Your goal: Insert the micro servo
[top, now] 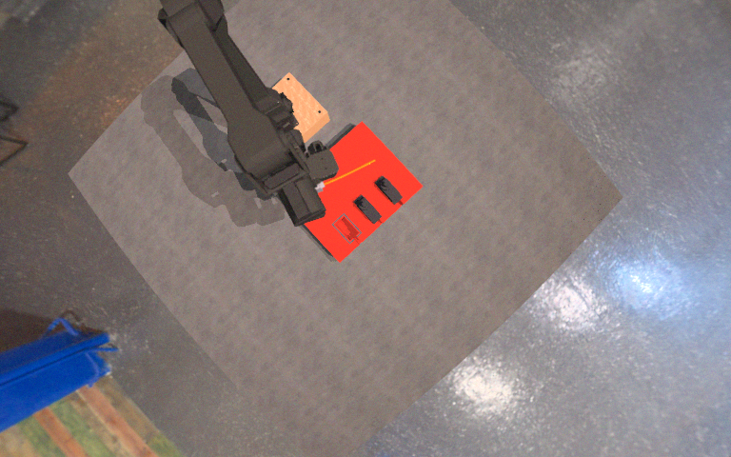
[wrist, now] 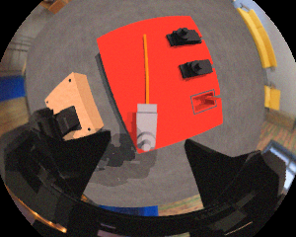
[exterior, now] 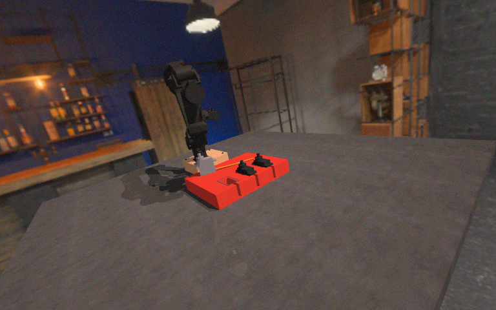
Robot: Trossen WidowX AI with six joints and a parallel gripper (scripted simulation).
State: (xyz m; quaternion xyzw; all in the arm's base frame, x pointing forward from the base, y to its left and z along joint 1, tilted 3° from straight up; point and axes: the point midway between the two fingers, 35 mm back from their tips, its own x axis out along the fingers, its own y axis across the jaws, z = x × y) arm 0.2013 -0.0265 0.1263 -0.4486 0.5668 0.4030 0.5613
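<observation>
My gripper tip is now 12 cm above the red deck, 7 cm to the right of it and 1 cm short of it.
</observation>
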